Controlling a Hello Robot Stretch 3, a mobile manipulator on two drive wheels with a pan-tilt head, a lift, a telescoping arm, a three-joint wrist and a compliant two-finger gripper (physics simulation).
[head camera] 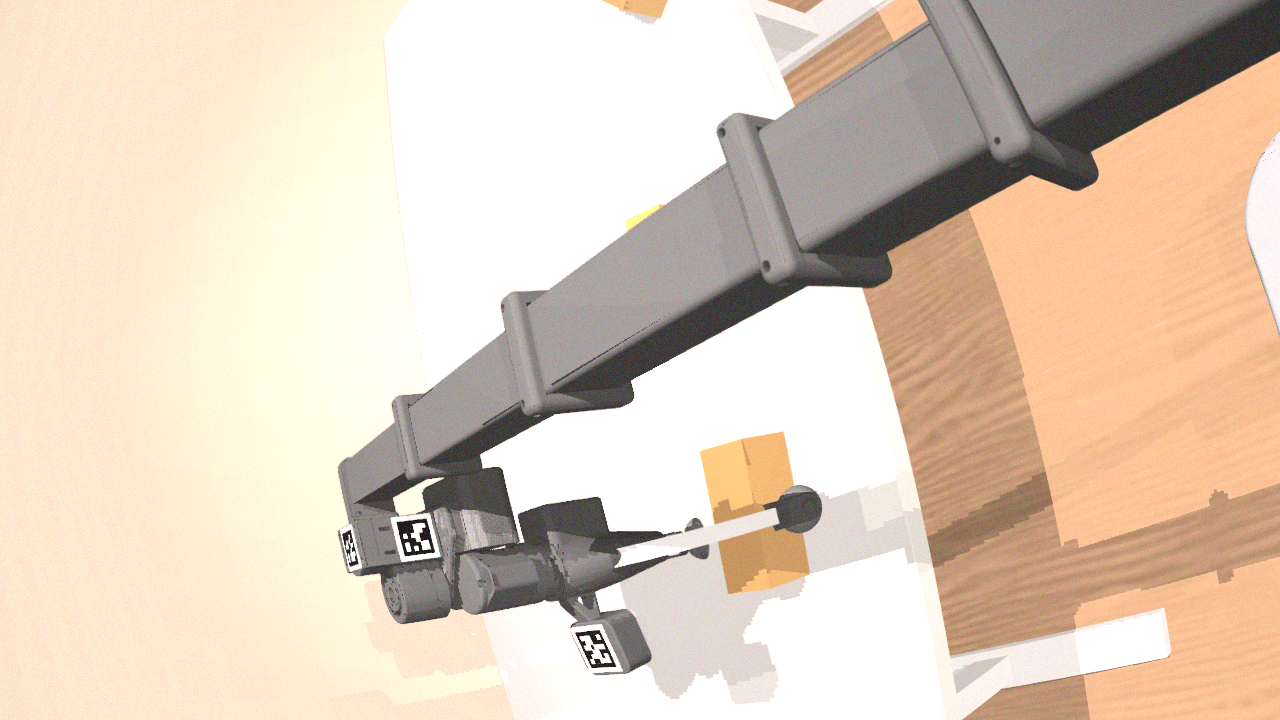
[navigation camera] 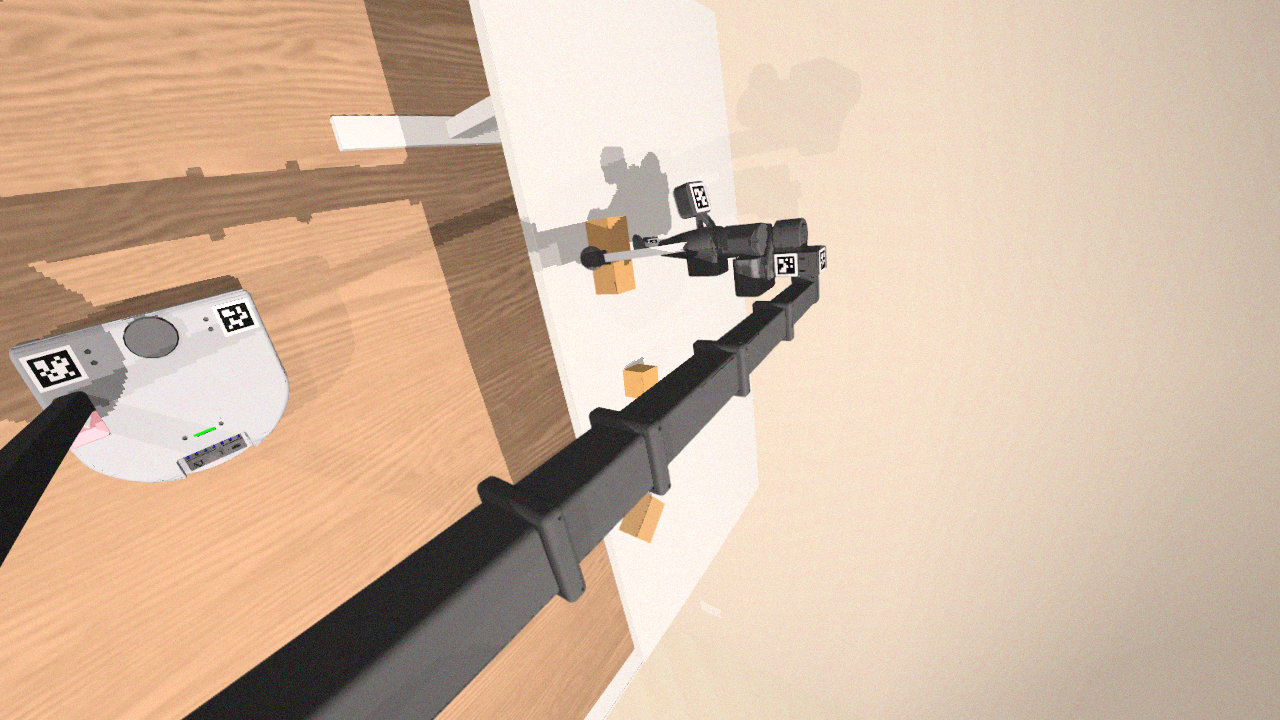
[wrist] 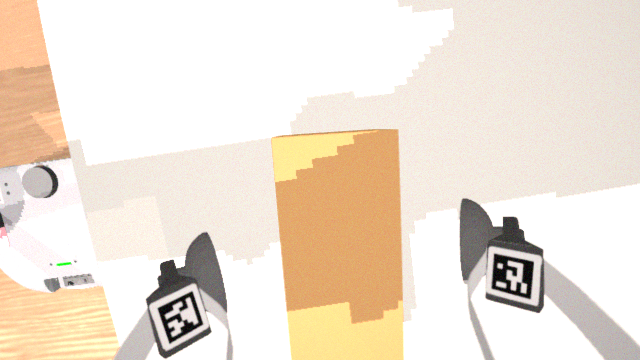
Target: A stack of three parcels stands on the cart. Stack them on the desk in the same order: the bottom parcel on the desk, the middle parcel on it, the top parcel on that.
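Places are measured from the robot's base along level axes (x up, y ahead, z left), in metres.
Pixels of known places: gripper, fingertip midpoint: [head camera: 761,521] [navigation camera: 608,252] [wrist: 337,244]; robot's base, link origin: [navigation camera: 153,335].
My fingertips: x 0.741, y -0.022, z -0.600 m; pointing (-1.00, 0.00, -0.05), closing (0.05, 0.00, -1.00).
For each thing: its top centre in the pictures, then the offset to it from my fingertips. Level surfaces: height alone.
- large orange parcel, top centre: [wrist: 343,283] [head camera: 734,520] [navigation camera: 622,254] dx +0.031, dy -0.007, dz +0.001 m
- white desk, surface height: dx -0.021 m
- small parcel, top centre: [head camera: 646,241] [navigation camera: 651,382] dx +0.029, dy -0.265, dz -0.021 m
- third parcel, top centre: [navigation camera: 651,520] dx +0.029, dy -0.556, dz +0.057 m
A large orange parcel [head camera: 729,474] [navigation camera: 614,278] [wrist: 345,225] lies on the white desk [head camera: 537,134] [navigation camera: 554,89] [wrist: 200,75], near one end. My gripper [head camera: 748,523] [navigation camera: 622,249] [wrist: 337,244] is open around it, with one finger on each side and a gap between each finger and the parcel in the wrist view. A small parcel [head camera: 643,216] [navigation camera: 640,380] sits apart on the desk, partly hidden by my arm. A third parcel [head camera: 646,7] [navigation camera: 642,519] lies farther along, turned at an angle, cut off in the head view and partly covered in the navigation view. The cart does not show.
My extended arm [head camera: 662,277] [navigation camera: 617,456] crosses above the desk. A beige wall [head camera: 223,268] [navigation camera: 984,358] runs along the desk's far side. My white base [navigation camera: 179,385] [wrist: 55,220] stands on the wooden floor on the near side. A white desk leg [head camera: 1100,644] [navigation camera: 384,132] reaches out over the floor.
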